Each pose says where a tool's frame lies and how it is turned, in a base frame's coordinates. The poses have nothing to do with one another.
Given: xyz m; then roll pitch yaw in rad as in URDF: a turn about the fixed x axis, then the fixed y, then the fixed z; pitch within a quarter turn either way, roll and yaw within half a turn.
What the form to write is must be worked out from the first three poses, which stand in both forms.
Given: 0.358 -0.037 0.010 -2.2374 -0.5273 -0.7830
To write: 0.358 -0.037 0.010 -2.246 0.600 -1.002
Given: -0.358 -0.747 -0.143 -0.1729 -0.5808 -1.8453
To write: -0.358 -0.747 -0.143 -0.655 -0.251 -1.831
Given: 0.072 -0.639 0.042 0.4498 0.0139 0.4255
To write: 0.072 -0.639 0.042 0.440 0.109 0.415
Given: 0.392 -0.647 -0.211 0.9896 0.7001 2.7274
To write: 0.392 -0.647 -0.211 -0.533 1.304 2.029
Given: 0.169 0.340 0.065 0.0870 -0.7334 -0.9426
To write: 0.169 0.340 0.065 -0.268 -0.714 -0.866
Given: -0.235 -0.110 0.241 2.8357 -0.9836 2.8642
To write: -0.235 -0.110 0.241 -0.475 -2.115 -0.490
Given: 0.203 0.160 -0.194 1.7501 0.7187 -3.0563
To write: 0.203 0.160 -0.194 -0.699 1.934 1.669
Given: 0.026 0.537 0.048 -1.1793 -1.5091 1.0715
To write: 0.026 0.537 0.048 -0.128 -1.542 -0.041
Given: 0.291 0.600 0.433 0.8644 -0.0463 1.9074
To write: 0.291 0.600 0.433 0.623 0.791 1.791
